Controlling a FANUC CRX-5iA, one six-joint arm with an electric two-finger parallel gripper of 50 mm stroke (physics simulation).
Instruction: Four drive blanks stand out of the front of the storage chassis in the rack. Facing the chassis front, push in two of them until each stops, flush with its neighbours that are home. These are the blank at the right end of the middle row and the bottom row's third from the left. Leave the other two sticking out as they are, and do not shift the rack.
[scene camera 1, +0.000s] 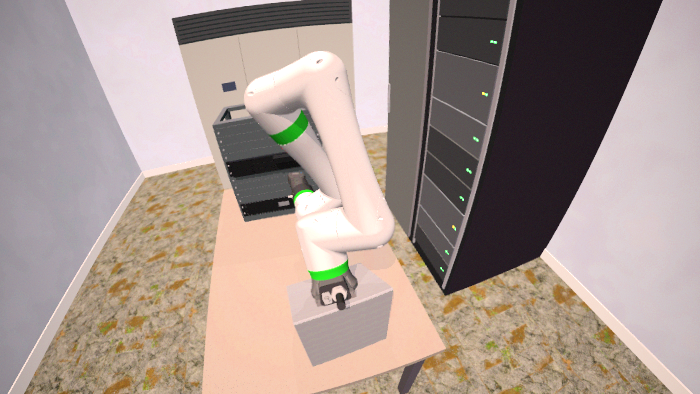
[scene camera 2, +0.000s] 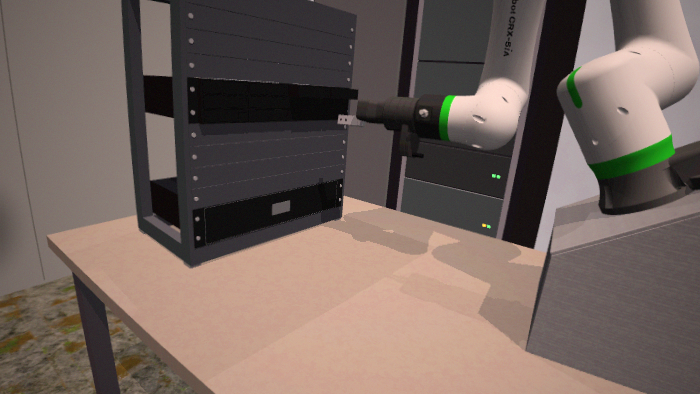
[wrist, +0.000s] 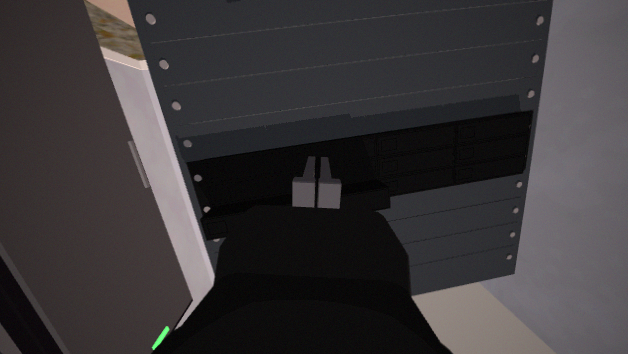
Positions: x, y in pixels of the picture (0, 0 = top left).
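Scene:
A rack is visible in scene camera 2 (256, 161), in scene camera 1 and in the wrist view. On the rack, (scene camera 1: 260, 173) and (wrist: 430, 120) are the same spot.

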